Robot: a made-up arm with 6 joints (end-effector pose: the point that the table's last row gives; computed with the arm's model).
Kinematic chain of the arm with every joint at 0, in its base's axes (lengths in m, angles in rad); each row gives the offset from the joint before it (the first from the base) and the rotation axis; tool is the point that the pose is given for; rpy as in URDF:
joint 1: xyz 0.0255 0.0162 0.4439 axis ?
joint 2: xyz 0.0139 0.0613 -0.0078 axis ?
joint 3: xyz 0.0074 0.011 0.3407 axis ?
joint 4: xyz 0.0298 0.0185 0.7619 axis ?
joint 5: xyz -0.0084 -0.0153 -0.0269 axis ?
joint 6: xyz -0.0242 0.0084 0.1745 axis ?
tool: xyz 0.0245 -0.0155 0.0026 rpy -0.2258 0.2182 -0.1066
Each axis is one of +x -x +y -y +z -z.
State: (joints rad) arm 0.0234 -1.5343 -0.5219 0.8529 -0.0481 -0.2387
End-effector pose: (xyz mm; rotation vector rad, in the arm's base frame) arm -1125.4 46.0 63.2 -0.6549 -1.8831 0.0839
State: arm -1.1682 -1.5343 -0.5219 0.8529 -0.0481 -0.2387
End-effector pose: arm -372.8 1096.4 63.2 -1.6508 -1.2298 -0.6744
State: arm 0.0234 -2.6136 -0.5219 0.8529 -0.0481 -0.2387
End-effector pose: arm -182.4 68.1 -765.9 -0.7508 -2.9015 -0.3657
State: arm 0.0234 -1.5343 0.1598 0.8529 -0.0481 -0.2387
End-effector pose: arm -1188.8 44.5 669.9 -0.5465 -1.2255 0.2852
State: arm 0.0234 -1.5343 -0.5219 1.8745 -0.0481 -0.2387
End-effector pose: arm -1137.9 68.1 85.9 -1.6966 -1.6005 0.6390
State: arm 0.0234 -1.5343 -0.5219 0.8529 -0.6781 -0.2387
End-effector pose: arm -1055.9 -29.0 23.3 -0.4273 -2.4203 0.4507
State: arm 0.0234 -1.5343 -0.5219 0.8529 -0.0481 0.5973
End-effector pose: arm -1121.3 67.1 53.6 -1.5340 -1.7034 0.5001
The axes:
joint 1: +z
joint 2: +y
joint 3: +y
joint 4: +z
joint 5: +y
joint 6: +z

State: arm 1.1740 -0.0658 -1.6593 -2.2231 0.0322 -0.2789
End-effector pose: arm -429.3 -773.7 648.0 1.6807 0.7993 -0.7071
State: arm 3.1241 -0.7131 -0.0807 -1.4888 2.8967 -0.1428
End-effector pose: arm 624.8 -46.5 1099.0 1.9344 -1.3899 -0.9859
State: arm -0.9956 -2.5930 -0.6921 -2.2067 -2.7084 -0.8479
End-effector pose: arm 93.3 213.3 -416.6 -0.7588 0.3377 0.2106
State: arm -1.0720 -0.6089 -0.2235 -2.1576 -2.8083 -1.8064
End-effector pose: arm -136.9 576.9 1107.1 1.0836 1.8809 0.1512
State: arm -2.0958 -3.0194 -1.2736 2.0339 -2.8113 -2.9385
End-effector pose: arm -138.2 -413.7 -157.0 -1.4697 0.0972 -0.7387
